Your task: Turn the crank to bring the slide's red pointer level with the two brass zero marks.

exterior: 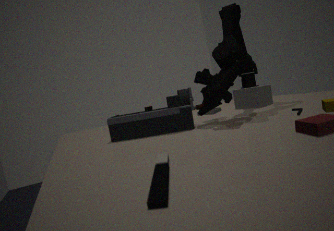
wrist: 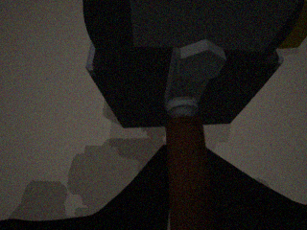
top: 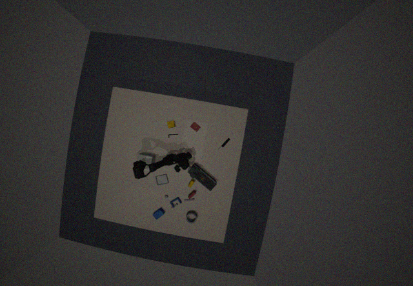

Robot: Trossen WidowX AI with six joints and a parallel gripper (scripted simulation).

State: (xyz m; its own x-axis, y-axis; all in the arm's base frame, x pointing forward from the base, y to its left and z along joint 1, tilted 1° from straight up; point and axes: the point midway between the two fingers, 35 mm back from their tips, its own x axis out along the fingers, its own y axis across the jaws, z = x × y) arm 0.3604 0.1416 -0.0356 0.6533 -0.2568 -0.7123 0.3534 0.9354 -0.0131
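The brown crank handle lies 3 cm above my gripper tip, 2 cm behind it and 1 cm to the left of it. Also, from my gripper tip: red pointer (14 cm ahead, 6 cm to the right, 5 cm above); grey plate (23 cm to the right, 19 cm behind, 3 cm below); blue piece (54 cm to the right, 11 cm behind, 2 cm below).
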